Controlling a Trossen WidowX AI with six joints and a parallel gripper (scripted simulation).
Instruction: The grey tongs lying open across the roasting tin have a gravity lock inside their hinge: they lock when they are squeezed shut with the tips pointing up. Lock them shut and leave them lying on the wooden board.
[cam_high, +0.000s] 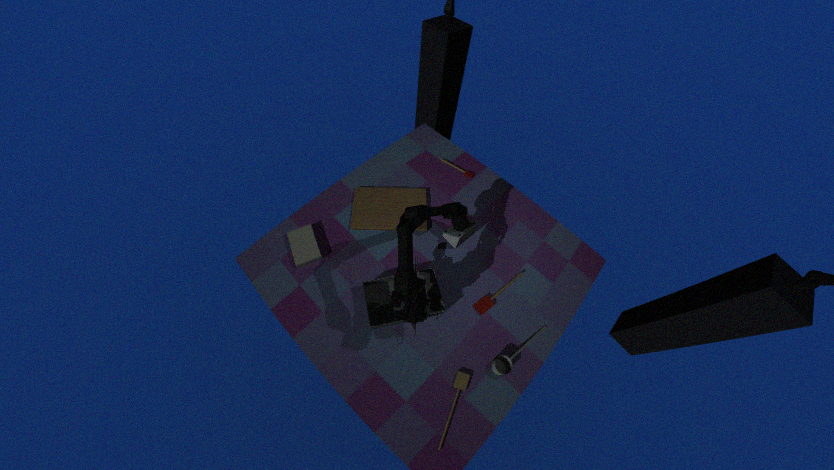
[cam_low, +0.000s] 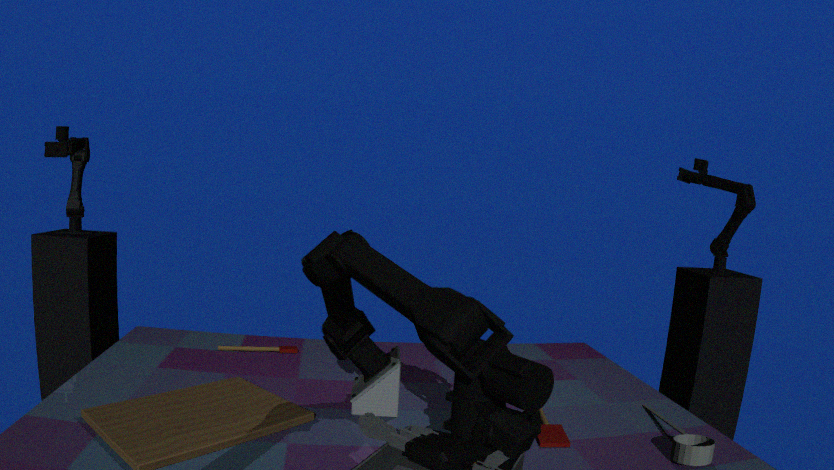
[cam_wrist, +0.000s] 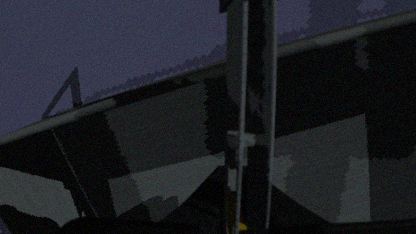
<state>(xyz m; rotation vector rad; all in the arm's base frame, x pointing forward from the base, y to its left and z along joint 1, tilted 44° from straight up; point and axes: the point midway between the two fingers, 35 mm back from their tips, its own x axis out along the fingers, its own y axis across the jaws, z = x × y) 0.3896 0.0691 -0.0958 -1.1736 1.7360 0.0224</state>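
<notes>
My gripper tip is 5 cm to the left of the roasting tin and 2 cm short of it. Also, from my gripper tip: beige block 53 cm to the right, 20 cm ahead, 2 cm below; red spatula 30 cm behind, 20 cm to the left, 2 cm below; wooden board 44 cm to the right, 23 cm behind, 2 cm below.
</notes>
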